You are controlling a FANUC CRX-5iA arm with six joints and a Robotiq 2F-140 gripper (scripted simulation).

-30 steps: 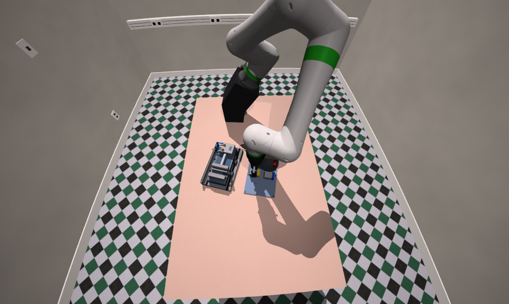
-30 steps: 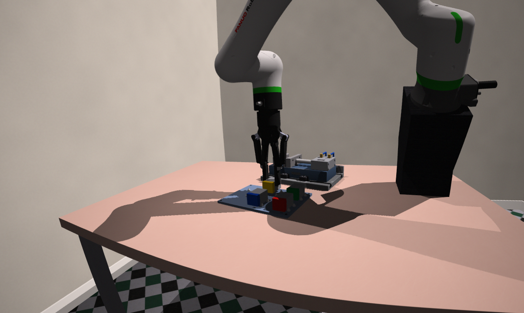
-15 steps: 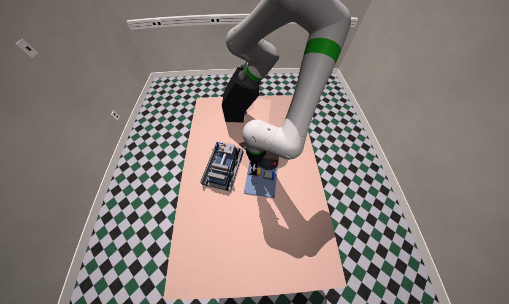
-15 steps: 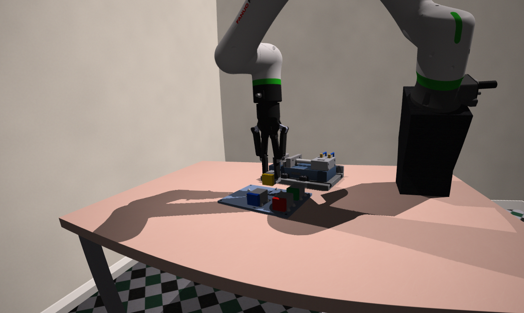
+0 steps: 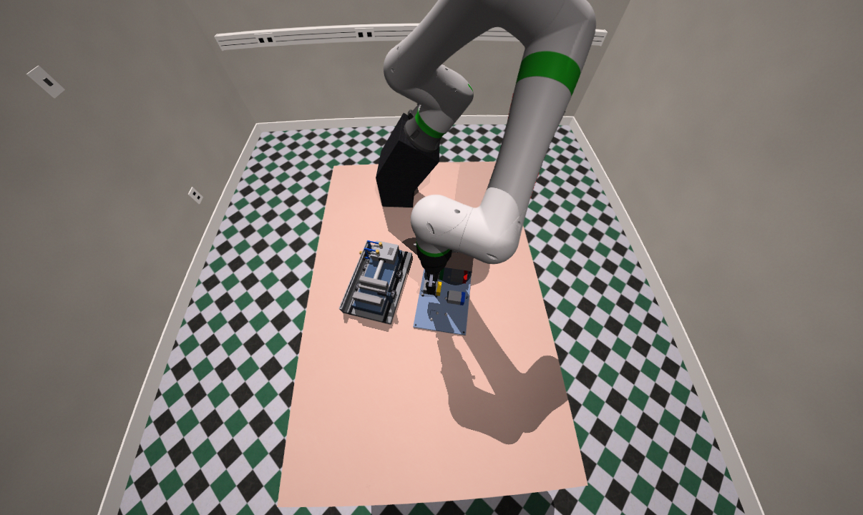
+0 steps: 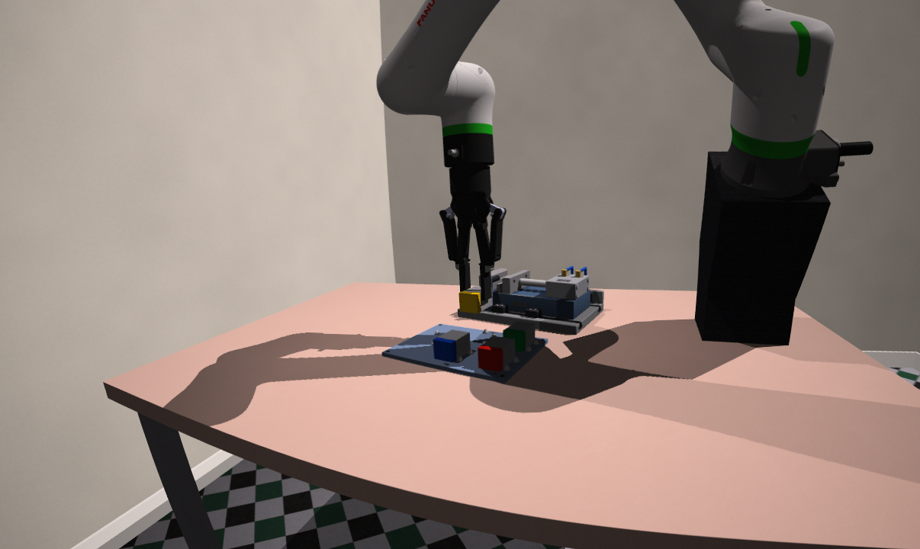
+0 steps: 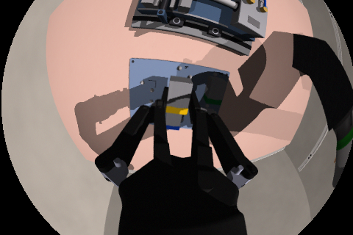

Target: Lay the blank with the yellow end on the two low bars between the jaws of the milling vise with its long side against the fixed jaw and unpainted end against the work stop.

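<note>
My hand is 120 mm above the plate, 40 mm to the right of it and 10 mm short of it. From my hand the other things lie so: blue-ended blank (100 mm below, 90 mm to the left, 20 mm ahead); then green-ended blank (100 mm below, 90 mm behind, 20 mm to the left); then yellow-ended blank (30 mm below).
</note>
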